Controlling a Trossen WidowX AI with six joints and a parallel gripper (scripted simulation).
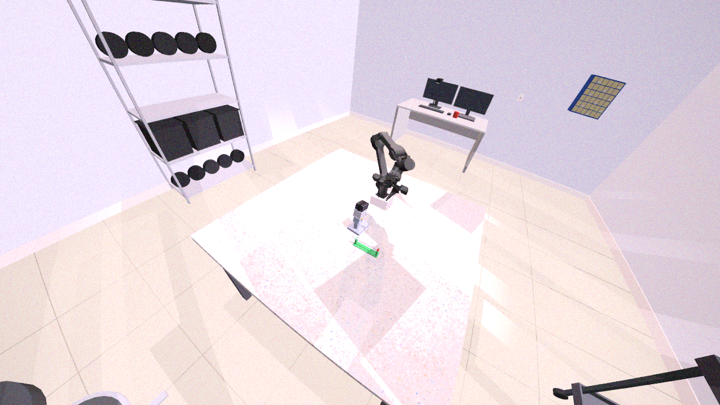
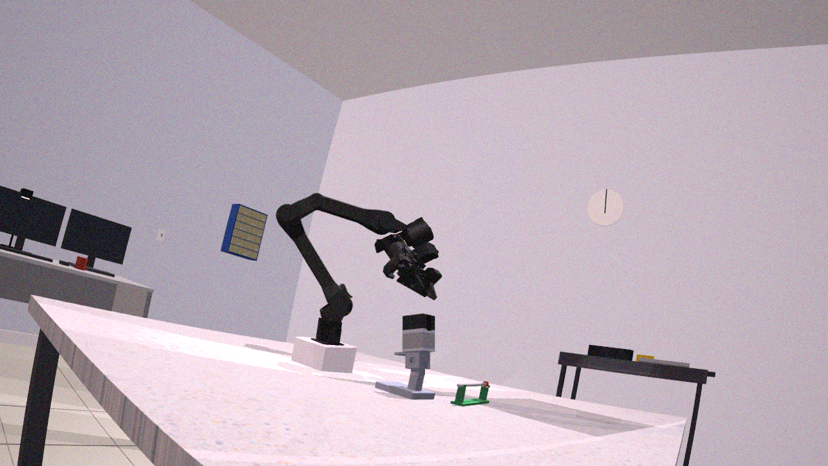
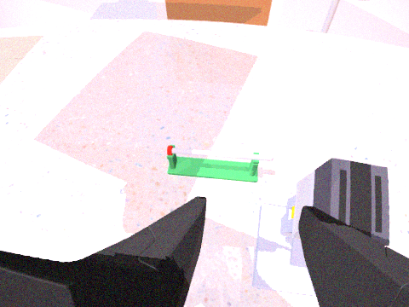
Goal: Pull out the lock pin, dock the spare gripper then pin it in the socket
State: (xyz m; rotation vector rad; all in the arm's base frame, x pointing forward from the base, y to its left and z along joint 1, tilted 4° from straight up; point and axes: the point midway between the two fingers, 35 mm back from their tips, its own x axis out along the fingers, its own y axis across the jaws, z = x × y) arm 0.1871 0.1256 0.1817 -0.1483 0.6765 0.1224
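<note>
The cradle is 14 cm ahead of my gripper tip, 5 cm to the left of it and 21 cm below it. The rest, counted from my gripper tip: spare gripper (6 cm ahead, 8 cm to the right, 10 cm below); then grey mount (6 cm ahead, 8 cm to the right, 18 cm below).
</note>
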